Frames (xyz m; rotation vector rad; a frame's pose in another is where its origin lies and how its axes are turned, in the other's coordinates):
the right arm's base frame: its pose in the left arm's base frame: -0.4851 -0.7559 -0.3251 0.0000 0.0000 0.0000
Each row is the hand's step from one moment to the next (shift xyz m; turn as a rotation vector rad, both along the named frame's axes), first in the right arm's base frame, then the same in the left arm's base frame.
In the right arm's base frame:
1: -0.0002 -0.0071 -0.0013 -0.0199 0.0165 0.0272
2: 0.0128 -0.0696 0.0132 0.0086 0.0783 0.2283
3: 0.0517 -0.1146 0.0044 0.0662 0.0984 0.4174
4: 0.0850 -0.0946 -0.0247 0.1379 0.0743 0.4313
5: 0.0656 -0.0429 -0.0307 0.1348 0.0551 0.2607
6: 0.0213 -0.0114 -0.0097 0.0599 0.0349 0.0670
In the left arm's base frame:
1: -0.0002 -0.0071 -0.0013 -0.0199 0.0165 0.0272
2: 0.0128 -0.0696 0.0132 0.0086 0.0783 0.2283
3: 0.0517 -0.1146 0.0044 0.0662 0.0984 0.4174
4: 0.0850 -0.0946 -0.0247 0.1379 0.0743 0.4313
5: 0.0656 -0.0429 -0.0307 0.1348 0.0551 0.2607
6: 0.0213 -0.0114 -0.0097 0.0599 0.0349 0.0670

